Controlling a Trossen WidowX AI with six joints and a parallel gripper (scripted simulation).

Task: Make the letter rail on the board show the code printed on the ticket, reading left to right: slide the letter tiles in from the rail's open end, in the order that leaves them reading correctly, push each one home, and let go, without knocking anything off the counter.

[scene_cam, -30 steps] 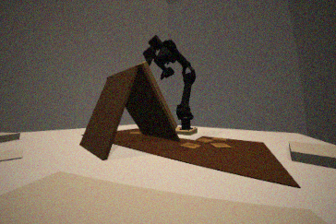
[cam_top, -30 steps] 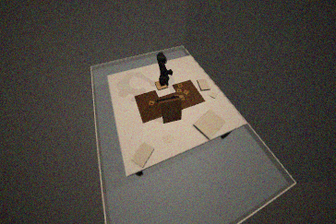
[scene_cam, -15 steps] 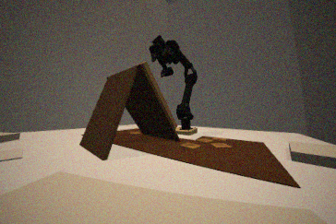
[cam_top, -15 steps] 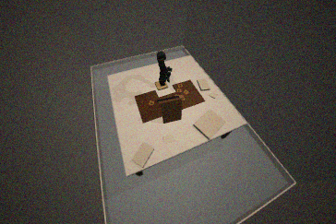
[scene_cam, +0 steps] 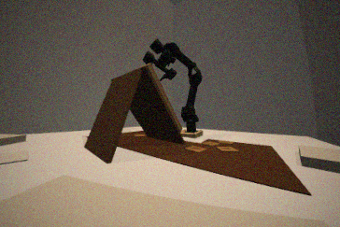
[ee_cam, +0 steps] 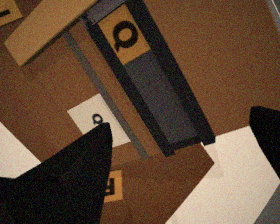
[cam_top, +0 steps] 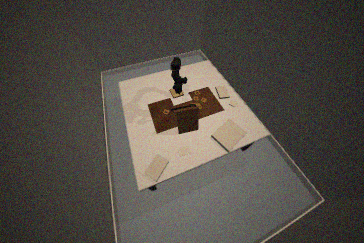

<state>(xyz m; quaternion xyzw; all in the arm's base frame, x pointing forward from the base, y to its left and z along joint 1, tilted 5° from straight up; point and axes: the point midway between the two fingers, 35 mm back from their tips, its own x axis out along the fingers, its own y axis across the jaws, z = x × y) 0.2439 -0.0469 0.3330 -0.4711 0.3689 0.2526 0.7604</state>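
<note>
Now: gripper tip 20 mm to the left of the white ticket and 220 mm above it. Also, from my gripper tip: pale slip (410 mm ahead, 100 mm to the right, 310 mm below); brown mat (80 mm behind, 70 mm to the left, 310 mm below).
</note>
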